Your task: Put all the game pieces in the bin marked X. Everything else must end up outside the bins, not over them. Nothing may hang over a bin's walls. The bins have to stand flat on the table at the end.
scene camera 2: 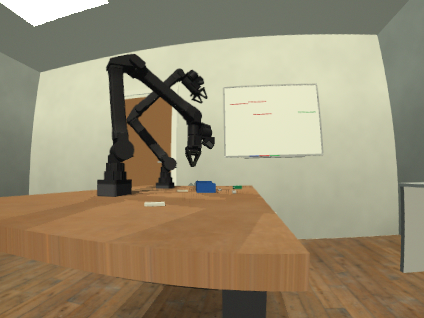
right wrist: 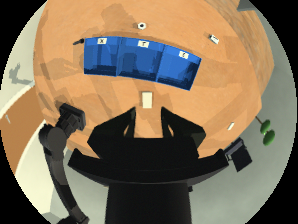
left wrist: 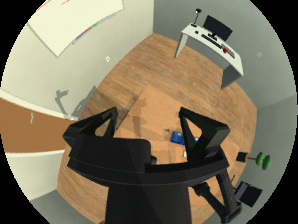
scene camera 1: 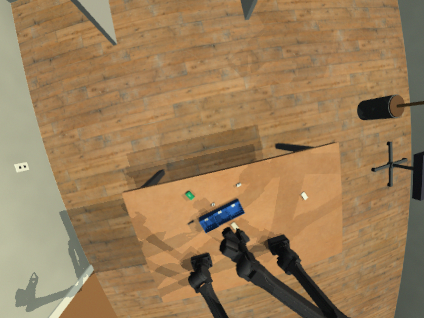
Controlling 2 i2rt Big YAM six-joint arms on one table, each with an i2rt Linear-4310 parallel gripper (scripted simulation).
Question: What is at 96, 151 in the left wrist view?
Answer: My left gripper.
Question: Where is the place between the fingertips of my right gripper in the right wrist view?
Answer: At 148, 110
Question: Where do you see a blue bin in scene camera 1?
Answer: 220, 216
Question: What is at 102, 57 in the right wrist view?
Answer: A blue bin.
